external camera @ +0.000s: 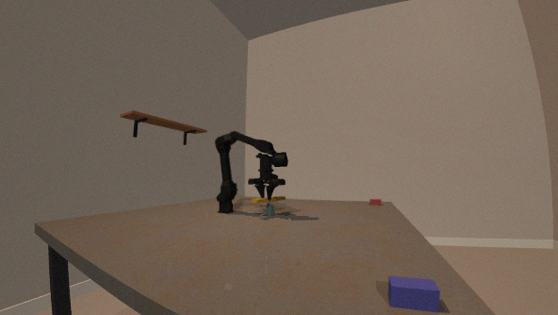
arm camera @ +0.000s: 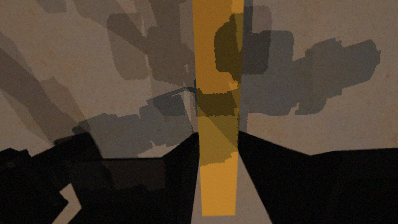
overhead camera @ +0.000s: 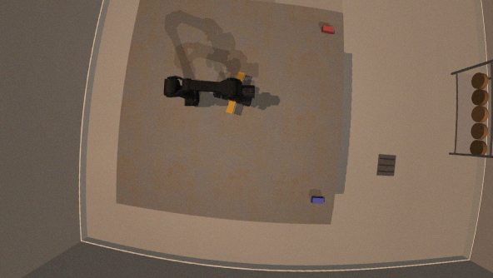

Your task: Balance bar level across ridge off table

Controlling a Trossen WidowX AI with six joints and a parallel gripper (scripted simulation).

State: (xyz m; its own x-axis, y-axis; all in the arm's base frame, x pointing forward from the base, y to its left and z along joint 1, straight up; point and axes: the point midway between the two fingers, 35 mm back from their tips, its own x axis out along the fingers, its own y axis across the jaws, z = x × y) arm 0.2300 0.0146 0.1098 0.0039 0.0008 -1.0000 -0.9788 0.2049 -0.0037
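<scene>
Right now the bar is 3 cm to the left of my gripper tip and 1 cm ahead of it. Round my gripper tip: red block (51 cm ahead, 49 cm to the left, 6 cm below); then purple block (51 cm to the right, 51 cm ahead, 6 cm below).
</scene>
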